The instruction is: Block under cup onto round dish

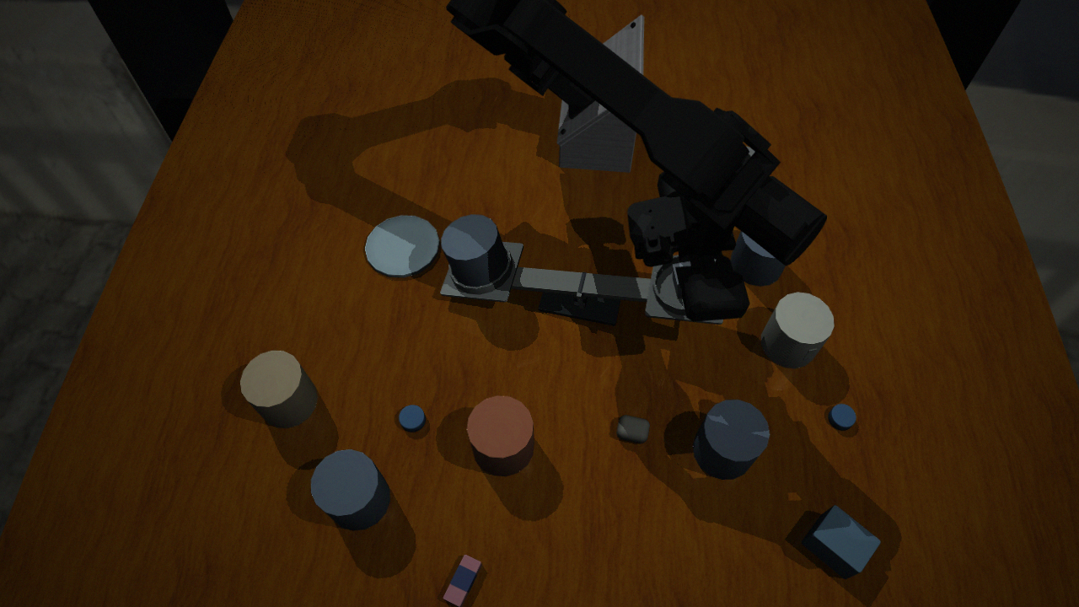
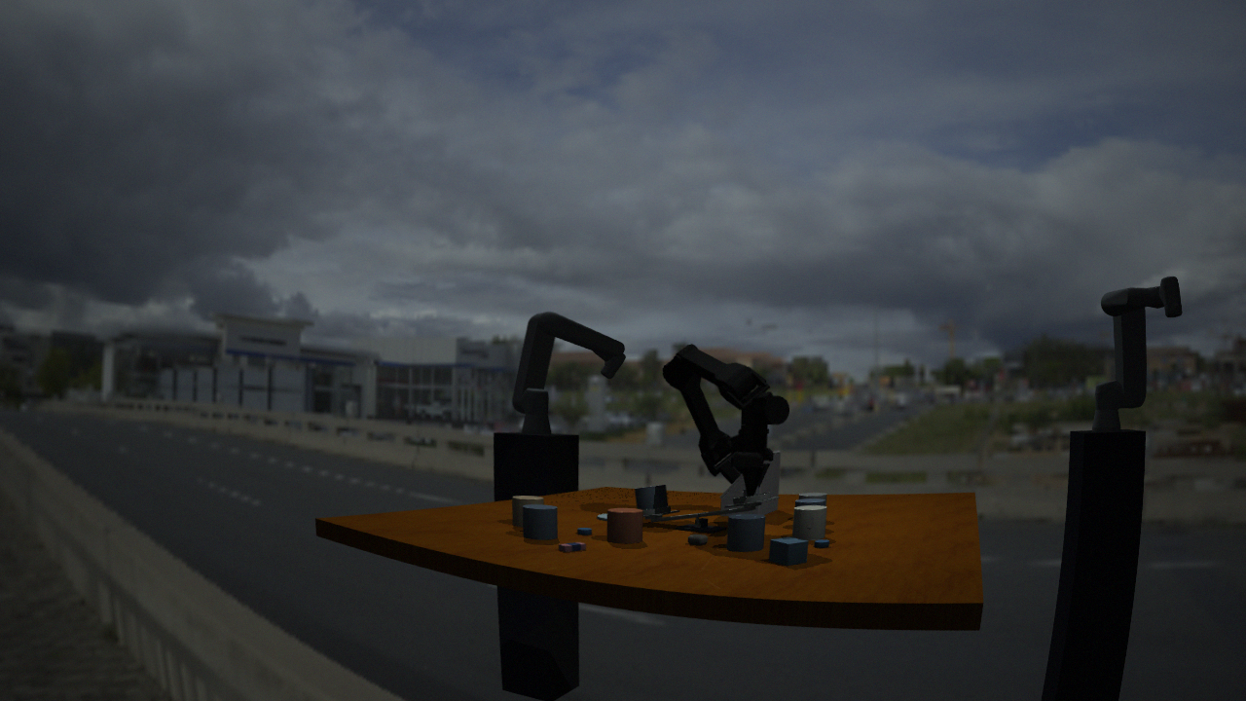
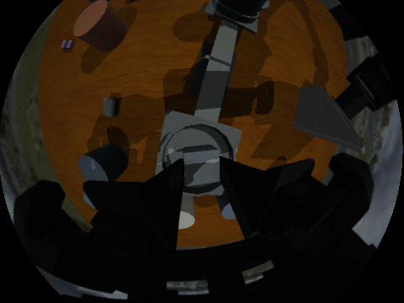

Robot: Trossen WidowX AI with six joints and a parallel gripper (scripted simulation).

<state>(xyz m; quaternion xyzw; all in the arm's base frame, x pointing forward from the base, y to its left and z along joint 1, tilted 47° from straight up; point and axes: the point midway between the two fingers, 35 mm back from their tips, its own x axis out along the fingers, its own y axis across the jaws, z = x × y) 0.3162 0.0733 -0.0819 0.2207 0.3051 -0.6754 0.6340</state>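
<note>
My gripper tip is now 36 cm to the left of the round dish, 11 cm past it and 8 cm above it. The rest, counted from my gripper tip: grey pebble: 15 cm ahead, 7 cm below, 6 cm to the right; then blue box: 29 cm ahead, 15 cm to the left, 6 cm below; then grey block: 1 cm above.
</note>
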